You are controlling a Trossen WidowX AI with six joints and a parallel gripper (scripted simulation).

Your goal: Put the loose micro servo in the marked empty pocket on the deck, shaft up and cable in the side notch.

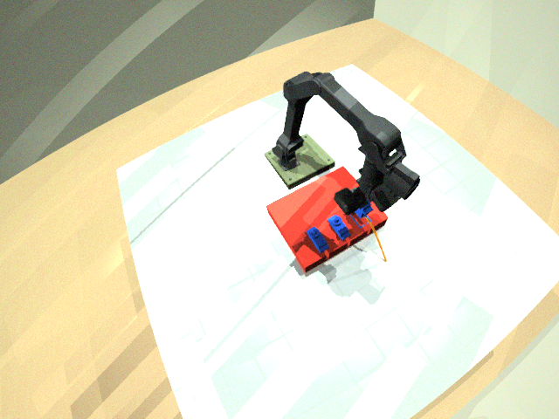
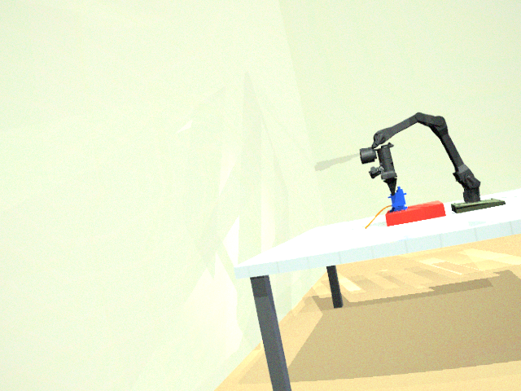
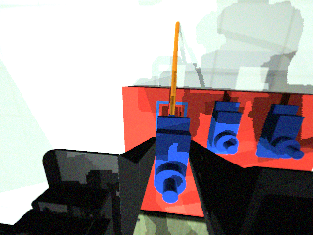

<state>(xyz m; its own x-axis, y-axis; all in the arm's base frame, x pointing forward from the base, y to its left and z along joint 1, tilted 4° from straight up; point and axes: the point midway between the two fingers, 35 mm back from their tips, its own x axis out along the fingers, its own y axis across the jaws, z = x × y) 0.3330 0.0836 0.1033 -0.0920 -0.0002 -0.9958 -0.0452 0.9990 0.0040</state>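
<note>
Now: gripper tip 110 mm past the red deck, 80 mm to the left of it and 100 mm above it.
</note>
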